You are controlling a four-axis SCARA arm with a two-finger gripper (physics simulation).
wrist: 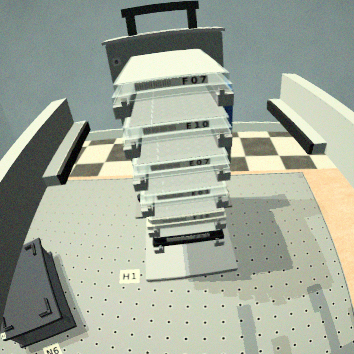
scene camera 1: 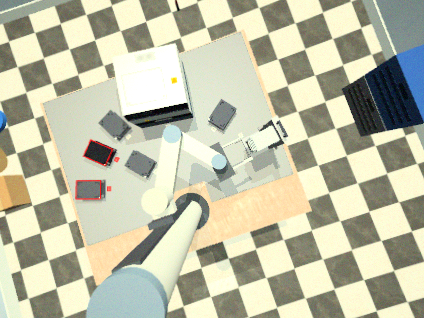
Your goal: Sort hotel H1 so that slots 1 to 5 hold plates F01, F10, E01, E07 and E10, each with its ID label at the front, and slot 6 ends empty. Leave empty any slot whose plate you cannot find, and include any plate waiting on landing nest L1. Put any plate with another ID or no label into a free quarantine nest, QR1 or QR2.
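Frame: origin at the arm's base, x ahead, y left, z up, level; metres.
Seen in the pictures: gripper, fingertip midpoint: (wrist: 176, 96) (scene camera 1: 247, 147).
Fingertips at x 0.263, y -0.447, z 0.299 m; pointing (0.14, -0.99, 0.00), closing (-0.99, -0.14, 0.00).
Observation:
Offsets run from my fingertips to a thing's top centre. "spot": to the spot under its first point.
Hotel H1 (scene camera 1: 266, 137) (wrist: 165, 272) stands at the table's right, its slots facing my wrist camera. In the wrist view, a clear-lidded plate F07 {dy -0.106, dx +0.016, dz -0.001 m} (wrist: 194, 80) is on top. Below it are plates reading E10 {dy -0.106, dx +0.016, dz -0.037 m} (wrist: 197, 124) and E07 {dy -0.106, dx +0.016, dz -0.072 m} (wrist: 199, 162), then a plate with a blurred label, perhaps E01 {dy -0.106, dx +0.016, dz -0.108 m} (wrist: 200, 193). Lower are a pale plate {dy -0.106, dx +0.016, dz -0.143 m} (wrist: 201, 217), label faint, and a black plate {dy -0.106, dx +0.016, dz -0.179 m} (wrist: 195, 237), label unreadable. My gripper (wrist: 176, 96) (scene camera 1: 239, 151) is partly open and empty, its fingers wide to either side of the stack and nearer the camera. Nest L1 cannot be identified.
A dark nest {dy +0.036, dx +0.271, dz -0.230 m} (scene camera 1: 222, 115) (wrist: 37, 295) tagged N6 is left of the hotel. Two more grey nests {spot: dy +0.719, dx +0.444, dz -0.236 m} (scene camera 1: 115, 124) {spot: dy +0.638, dx +0.144, dz -0.236 m} (scene camera 1: 141, 163) and two red-edged nests, one black inside (scene camera 1: 99, 152), one grey {dy +1.019, dx +0.098, dz -0.231 m} (scene camera 1: 90, 190), are further left. A white device {dy +0.374, dx +0.540, dz -0.039 m} (scene camera 1: 150, 82) stands at the back.

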